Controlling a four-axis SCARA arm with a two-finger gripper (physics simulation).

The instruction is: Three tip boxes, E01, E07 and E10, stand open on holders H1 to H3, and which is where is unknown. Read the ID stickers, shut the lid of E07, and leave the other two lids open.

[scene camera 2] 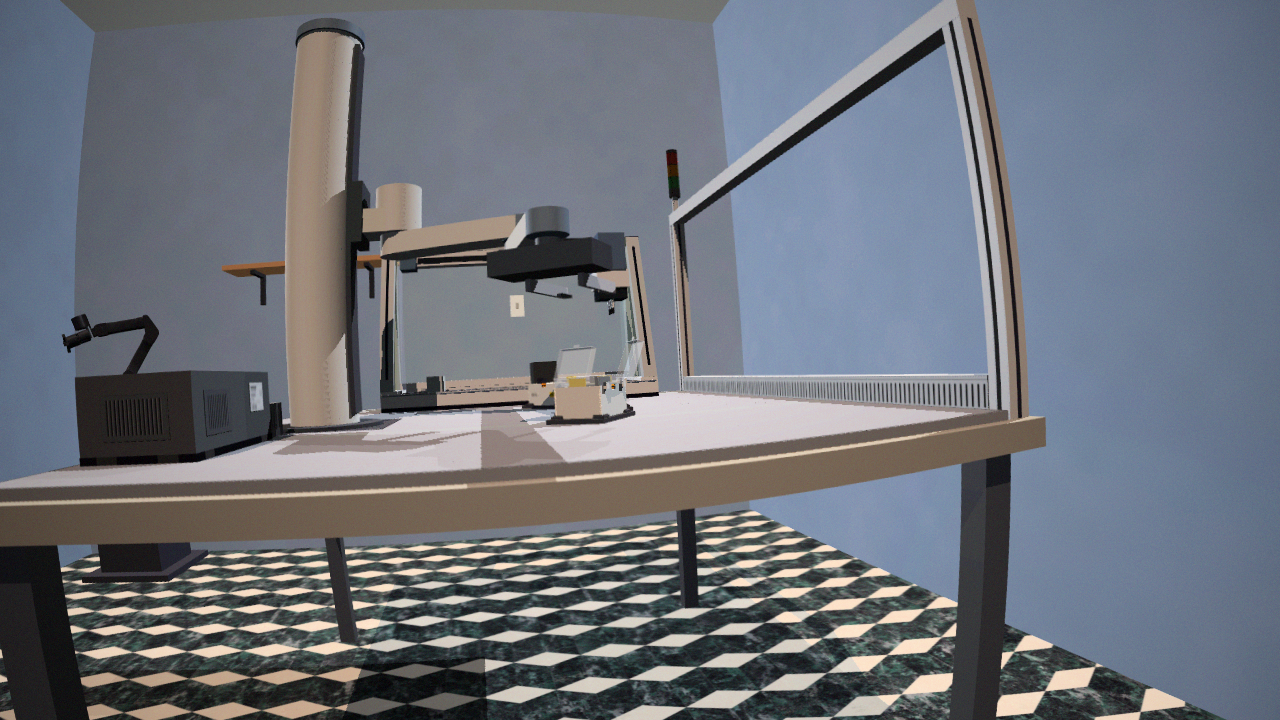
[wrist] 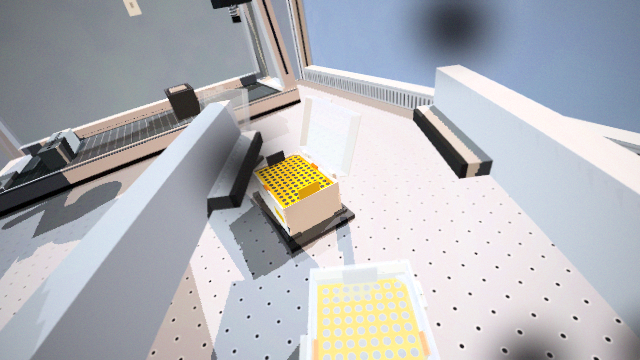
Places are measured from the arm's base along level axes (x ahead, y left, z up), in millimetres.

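Pixels of known places: gripper, fingertip midpoint: (scene camera 2: pixel 589 290) (wrist: pixel 333 107).
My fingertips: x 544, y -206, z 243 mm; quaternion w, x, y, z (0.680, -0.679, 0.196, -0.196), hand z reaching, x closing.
Note:
Behind a point stands the place of what it marks.
My gripper (scene camera 2: pixel 583 293) {x 544, y -206, z 243 mm} (wrist: pixel 333 107) {x 544, y -206, z 243 mm} is shut with nothing between its fingers, which keep a gap in the wrist view. It hangs well above the boxes. The nearest tip box (wrist: pixel 370 320) {x 542, y -224, z 90 mm} is cut off by the wrist view's lower edge; a clear lid lies flat over its yellow rack. A middle tip box (wrist: pixel 315 210) {x 595, y -51, z 46 mm} sits on a dark holder (wrist: pixel 322 233) {x 590, y -69, z 18 mm}, its clear lid (wrist: pixel 330 135) {x 668, y 3, z 113 mm} standing open. Its side sticker is unreadable. Another raised clear lid (wrist: pixel 240 102) {x 615, y 247, z 130 mm} shows behind the left finger, which hides its box. In the scene view, a box (scene camera 2: pixel 581 402) {x 506, y -285, z 47 mm} stands below a raised lid (scene camera 2: pixel 575 361) {x 586, y 284, z 124 mm}.
A conveyor (wrist: pixel 132 131) {x 371, y 567, z 62 mm} with dark blocks runs along the back left. A framed guard (scene camera 2: pixel 980 214) {x 1004, y -698, z 283 mm} and a slotted barrier (scene camera 2: pixel 841 390) {x 1004, y -289, z 32 mm} (wrist: pixel 367 88) {x 1005, y 306, z 37 mm} border the right side. The robot column (scene camera 2: pixel 320 223) {x 20, y -72, z 425 mm} and a dark cabinet (scene camera 2: pixel 170 416) {x -67, y -550, z 72 mm} with a small arm stand left.

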